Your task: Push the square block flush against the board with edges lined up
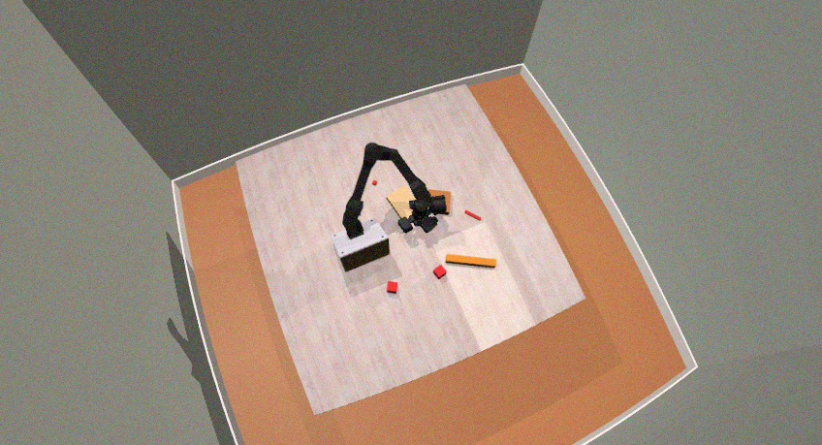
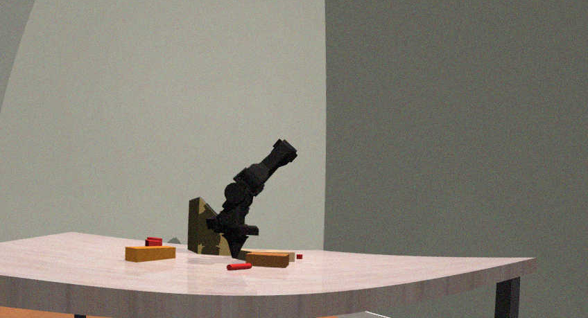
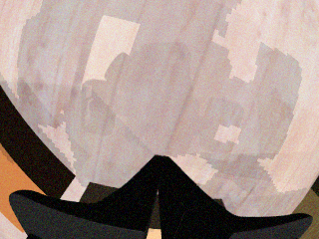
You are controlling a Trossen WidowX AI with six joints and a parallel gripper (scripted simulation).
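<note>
Now: the tan board 110 mm to the left of my gripper tip, 20 mm behind it and 10 mm above it. Also, from my gripper tip: red peg: 240 mm ahead, 60 mm to the right; orange-brown square block: 120 mm ahead, 60 mm to the left, 10 mm above; small red cube: 270 mm to the left, 100 mm behind.
</note>
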